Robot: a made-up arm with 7 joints. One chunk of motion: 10 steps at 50 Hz.
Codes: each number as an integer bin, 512 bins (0 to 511) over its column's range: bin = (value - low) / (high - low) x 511, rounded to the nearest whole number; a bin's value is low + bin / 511 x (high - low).
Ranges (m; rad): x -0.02..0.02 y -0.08..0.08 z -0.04..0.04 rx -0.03..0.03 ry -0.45..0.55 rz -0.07..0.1
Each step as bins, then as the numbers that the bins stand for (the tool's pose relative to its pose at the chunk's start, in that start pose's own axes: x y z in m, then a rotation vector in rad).
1 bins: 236 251 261 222 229 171
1 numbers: -0.0015 -0.0014 0.0009 -0.0039 -0.0019 -0.0131
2 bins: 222 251 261 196 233 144
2 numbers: -0.0026 -0.0014 0.0009 -0.0070 0.0060 -0.0221
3 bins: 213 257 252 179 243 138
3 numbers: -0.0033 0.0005 -0.0005 -0.0090 0.0255 -0.0241
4 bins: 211 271 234 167 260 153
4 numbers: -0.0035 0.0049 -0.0034 -0.0104 0.0588 -0.0191
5 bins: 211 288 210 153 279 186
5 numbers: -0.0035 0.0102 -0.0071 -0.0120 0.0960 -0.0081
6 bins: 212 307 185 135 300 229
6 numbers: -0.0034 0.0161 -0.0110 -0.0141 0.1371 0.0062
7 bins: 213 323 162 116 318 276
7 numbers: -0.0033 0.0211 -0.0146 -0.0164 0.1723 0.0218
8 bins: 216 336 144 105 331 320
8 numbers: -0.0031 0.0252 -0.0175 -0.0177 0.1977 0.0365
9 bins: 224 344 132 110 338 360
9 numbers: -0.0025 0.0277 -0.0193 -0.0171 0.2114 0.0498
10 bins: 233 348 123 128 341 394
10 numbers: -0.0018 0.0290 -0.0207 -0.0150 0.2173 0.0611
